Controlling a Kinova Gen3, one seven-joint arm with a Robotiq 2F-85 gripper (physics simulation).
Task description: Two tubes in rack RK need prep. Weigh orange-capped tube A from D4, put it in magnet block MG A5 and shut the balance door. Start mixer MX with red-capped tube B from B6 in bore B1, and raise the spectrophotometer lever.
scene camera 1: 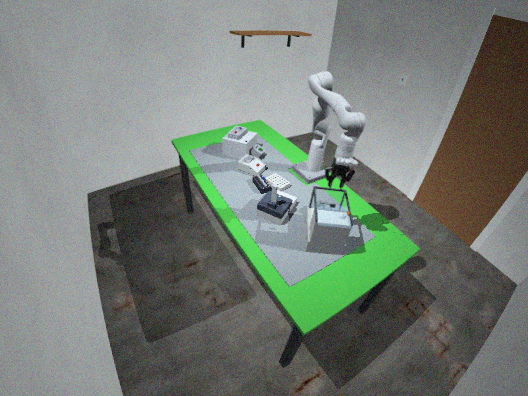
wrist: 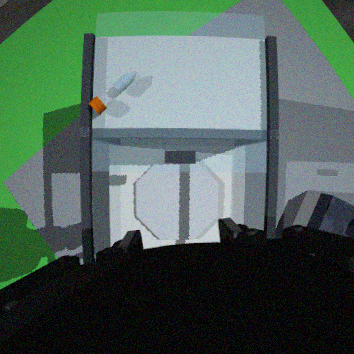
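The orange-capped tube A (scene camera 1: 348,214) (wrist: 97,105) lies tilted at one side of the balance's clear panel, its cap by a dark post; its exact support is unclear. The glass-walled balance (scene camera 1: 313,199) (wrist: 271,85) has a pale octagonal pan (wrist: 157,200) with no tube on it; its door state is unclear. My gripper (scene camera 1: 338,184) (wrist: 180,240) is half open and empty, above the balance's back edge. A white block with a grid of holes (scene camera 1: 277,180) stands mid-table; its labels are unreadable. Red-capped tube B cannot be made out.
A dark blue device with an upright part (scene camera 1: 273,206) stands beside the balance. Beyond the holed block are a small dark device (scene camera 1: 260,184), a white device with a red button (scene camera 1: 251,165), a small grey device (scene camera 1: 258,150) and a large white box (scene camera 1: 239,144).
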